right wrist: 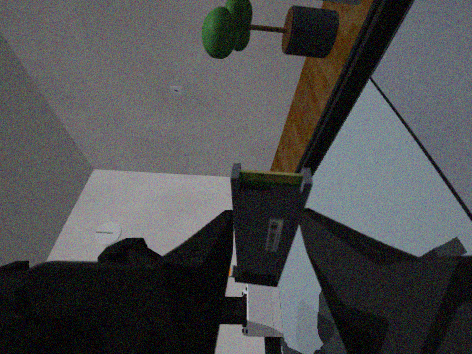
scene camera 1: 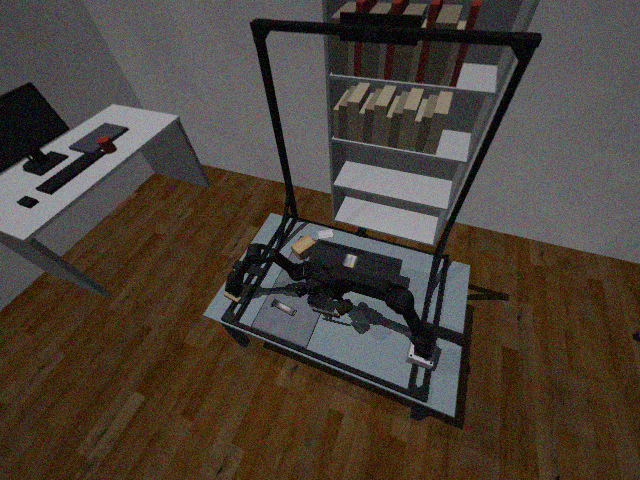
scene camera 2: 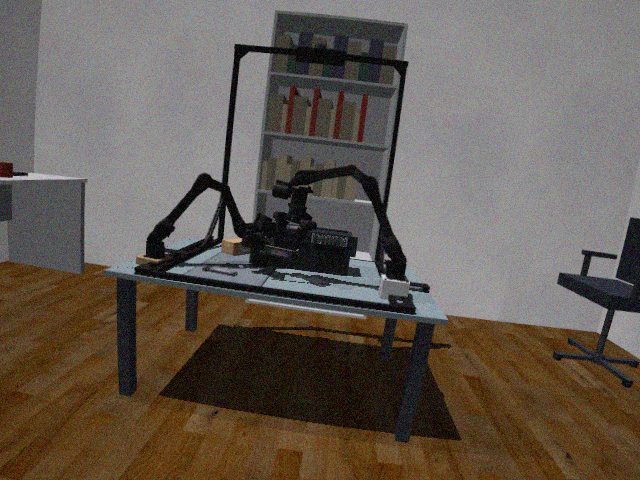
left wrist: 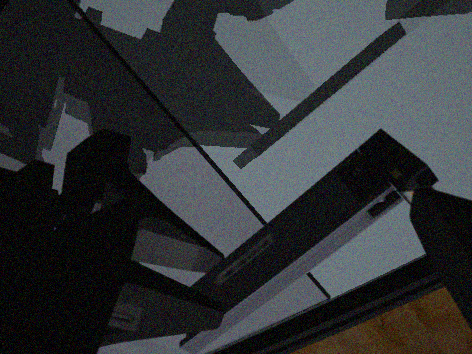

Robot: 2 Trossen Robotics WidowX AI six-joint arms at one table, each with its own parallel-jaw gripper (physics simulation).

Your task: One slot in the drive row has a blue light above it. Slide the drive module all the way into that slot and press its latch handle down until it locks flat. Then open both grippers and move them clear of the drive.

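Places are measured from the left arm's base along level axes (x ahead, y left, z up), in millimetres.
Where they show: left gripper, fingertip midpoint: [right wrist: 198,318] [scene camera 1: 333,302] [scene camera 2: 289,241] [left wrist: 273,208]; right gripper, fingertip midpoint: [right wrist: 266,217] [scene camera 1: 318,309] [scene camera 2: 271,250] [left wrist: 222,288]; left arm's base, link origin: [right wrist: 245,310] [scene camera 1: 422,350] [scene camera 2: 395,277]; right arm's base, link origin: [scene camera 1: 236,290] [scene camera 2: 154,256].
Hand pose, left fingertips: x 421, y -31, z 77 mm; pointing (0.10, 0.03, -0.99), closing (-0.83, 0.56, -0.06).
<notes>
Things, the pixels of their top centre, and the offset from my left fingertips. "*": a spot on its surface instead.
- grey drive module, top centre: [left wrist: 290,286] [right wrist: 224,242] [scene camera 2: 282,246] [scene camera 1: 325,310] 42 mm left, 20 mm ahead, 14 mm down
- black drive chassis, top centre: [scene camera 2: 304,228] [scene camera 1: 355,261] 232 mm right, 25 mm back, 26 mm up
- wooden block, top centre: [scene camera 2: 236,240] [scene camera 1: 303,244] 309 mm right, 307 mm ahead, 88 mm down
- white card, top centre: [scene camera 1: 324,234] 461 mm right, 241 mm ahead, 148 mm down
- small dark strip, surface spot: [scene camera 2: 219,271] [scene camera 1: 282,310] * 72 mm left, 249 mm ahead, 140 mm down
The grey drive module [right wrist: 267,225], with a green strip at its far end, sits between the dark fingers of my right gripper [right wrist: 266,217], which is shut on it. In the scene views the right gripper [scene camera 1: 310,273] [scene camera 2: 263,230] is low at the left end of the black drive chassis [scene camera 1: 361,264] [scene camera 2: 318,250]. The module itself is hidden there among the dark arms. I cannot make out the blue light or the slots. My left gripper [scene camera 1: 328,304] [scene camera 2: 300,219] is open and empty, hanging over the front of the chassis. One black finger of it [left wrist: 94,218] shows in the left wrist view.
A wooden block [scene camera 1: 303,246] [scene camera 2: 233,246] and a white card [scene camera 1: 326,233] lie behind the chassis on the left. A small dark strip [scene camera 1: 284,307] [scene camera 2: 219,271] lies on a grey mat. A black gantry frame [scene camera 1: 270,95] [scene camera 2: 229,133] spans the table. A bookshelf [scene camera 1: 394,181] stands behind.
</notes>
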